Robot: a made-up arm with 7 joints. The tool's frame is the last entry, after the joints.
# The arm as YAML. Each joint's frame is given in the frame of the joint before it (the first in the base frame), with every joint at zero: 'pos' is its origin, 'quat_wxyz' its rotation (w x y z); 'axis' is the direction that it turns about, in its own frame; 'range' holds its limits. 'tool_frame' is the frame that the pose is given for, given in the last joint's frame.
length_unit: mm
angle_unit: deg
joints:
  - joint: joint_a
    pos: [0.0, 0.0, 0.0]
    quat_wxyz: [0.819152, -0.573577, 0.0, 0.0]
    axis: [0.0, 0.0, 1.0]
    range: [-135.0, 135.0]
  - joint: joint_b
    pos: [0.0, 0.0, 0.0]
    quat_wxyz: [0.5, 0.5, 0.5, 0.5]
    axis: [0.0, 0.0, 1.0]
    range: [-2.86, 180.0]
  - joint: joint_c
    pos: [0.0, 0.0, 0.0]
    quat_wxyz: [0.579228, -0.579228, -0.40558, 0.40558]
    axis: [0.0, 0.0, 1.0]
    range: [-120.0, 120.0]
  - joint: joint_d
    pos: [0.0, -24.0, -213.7]
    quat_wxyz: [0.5, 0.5, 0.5, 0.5]
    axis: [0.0, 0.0, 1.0]
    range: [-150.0, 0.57]
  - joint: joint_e
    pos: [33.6, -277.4, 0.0]
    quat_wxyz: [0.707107, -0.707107, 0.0, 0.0]
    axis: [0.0, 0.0, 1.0]
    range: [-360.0, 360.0]
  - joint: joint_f
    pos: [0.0, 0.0, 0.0]
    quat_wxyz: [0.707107, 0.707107, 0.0, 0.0]
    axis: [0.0, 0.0, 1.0]
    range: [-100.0, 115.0]
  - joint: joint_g
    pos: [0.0, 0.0, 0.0]
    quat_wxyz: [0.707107, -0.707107, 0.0, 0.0]
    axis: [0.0, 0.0, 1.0]
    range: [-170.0, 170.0]
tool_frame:
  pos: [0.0, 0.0, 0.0]
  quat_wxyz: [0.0, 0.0, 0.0, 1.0]
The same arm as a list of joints. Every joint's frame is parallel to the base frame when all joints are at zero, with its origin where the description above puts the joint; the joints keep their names.
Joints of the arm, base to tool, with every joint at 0 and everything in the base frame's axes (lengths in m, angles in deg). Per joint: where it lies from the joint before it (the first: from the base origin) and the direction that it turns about. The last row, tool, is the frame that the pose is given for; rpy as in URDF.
joint_a: origin 0.0000 0.0000 0.0000 axis 0 0.9397 0.342
joint_b: origin 0.0000 0.0000 0.0000 axis +x
joint_c: origin 0.0000 0.0000 0.0000 axis +z
joint_d: origin 0.0240 0.0000 -0.2137 axis +y
joint_e: origin -0.0336 0.0000 -0.2774 axis +z
joint_f: origin 0.0000 0.0000 0.0000 axis +y
joint_g: origin 0.0000 0.0000 0.0000 axis +z
tool: origin 0.0000 0.0000 0.0000 rpy 0.00 0.00 0.00
Joint limits (deg, base to tool): -135.00..135.00 -2.86..180.00 -120.00..120.00 -150.00..0.57 -360.00..360.00 -100.00..115.00 -170.00..170.00

